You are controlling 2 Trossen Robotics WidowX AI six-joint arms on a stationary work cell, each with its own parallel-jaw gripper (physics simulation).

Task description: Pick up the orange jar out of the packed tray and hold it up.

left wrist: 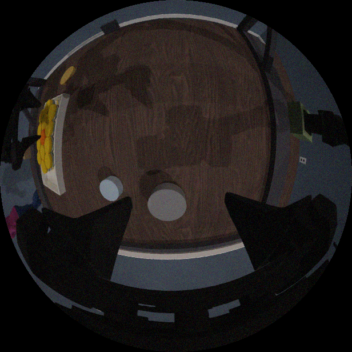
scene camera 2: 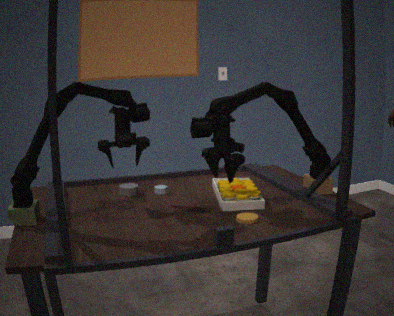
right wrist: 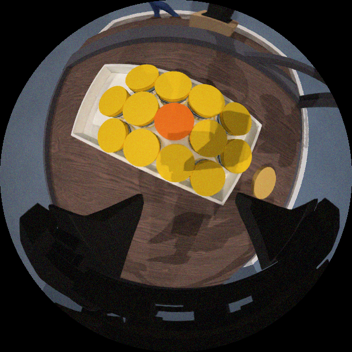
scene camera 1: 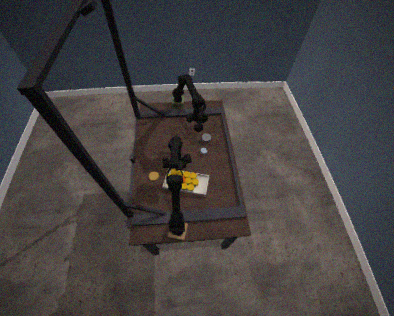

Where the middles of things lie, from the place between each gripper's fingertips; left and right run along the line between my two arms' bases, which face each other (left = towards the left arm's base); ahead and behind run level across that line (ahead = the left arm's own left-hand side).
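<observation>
The grey disc [left wrist: 167, 202] is 11 cm below my left hand, 7 cm ahead of it and 2 cm to the right of it. Counting from that same left hand, the white tray [right wrist: 95, 118] is 40 cm to the right, 14 cm below and 10 cm behind, while the orange jar [right wrist: 174, 121] is 39 cm to the right, 13 cm behind and 10 cm below.
The grey disc is 300 mm to the left of my right hand, 230 mm ahead of it and 70 mm below it. From my right hand, too, the orange jar is 70 mm to the right, 30 mm ahead and 60 mm below, and the white tray is 80 mm to the right, 60 mm ahead and 100 mm below.
</observation>
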